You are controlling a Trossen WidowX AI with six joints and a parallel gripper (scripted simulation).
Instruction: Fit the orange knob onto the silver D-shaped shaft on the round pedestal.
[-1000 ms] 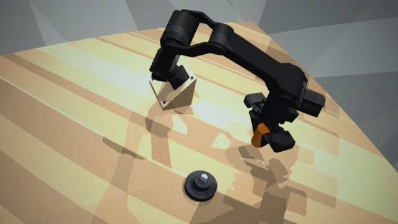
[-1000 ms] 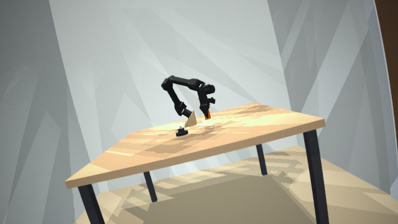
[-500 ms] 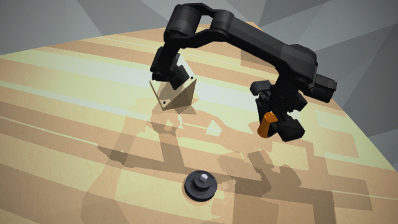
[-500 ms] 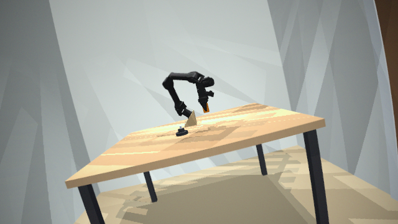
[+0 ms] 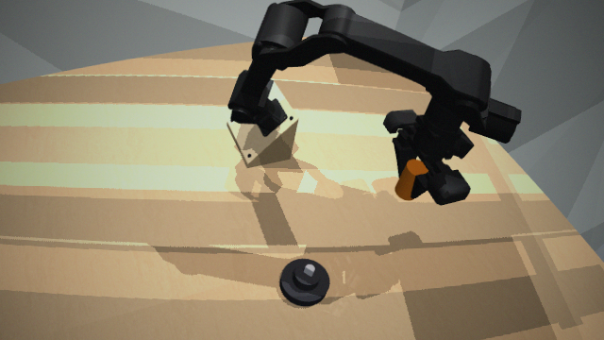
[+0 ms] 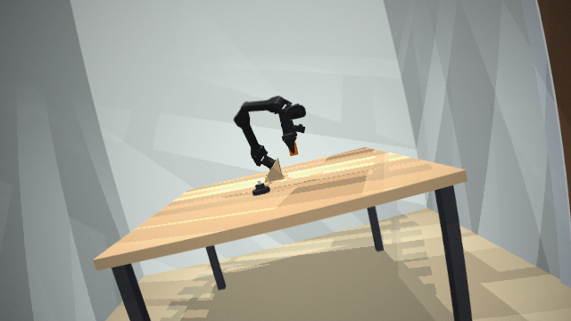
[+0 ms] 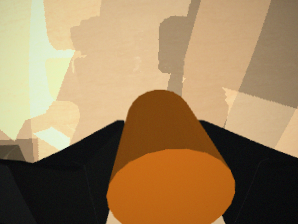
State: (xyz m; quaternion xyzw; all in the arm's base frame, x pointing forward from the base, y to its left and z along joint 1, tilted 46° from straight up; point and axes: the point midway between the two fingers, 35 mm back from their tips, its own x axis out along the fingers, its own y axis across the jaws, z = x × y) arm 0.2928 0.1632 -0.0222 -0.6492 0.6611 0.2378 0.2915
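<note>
Now: gripper tip 5 cm short of the pedestal with D-shaped shaft, 19 cm to the left of it and 11 cm above it. Round my gripper tip: orange knob: 3 cm above.
</note>
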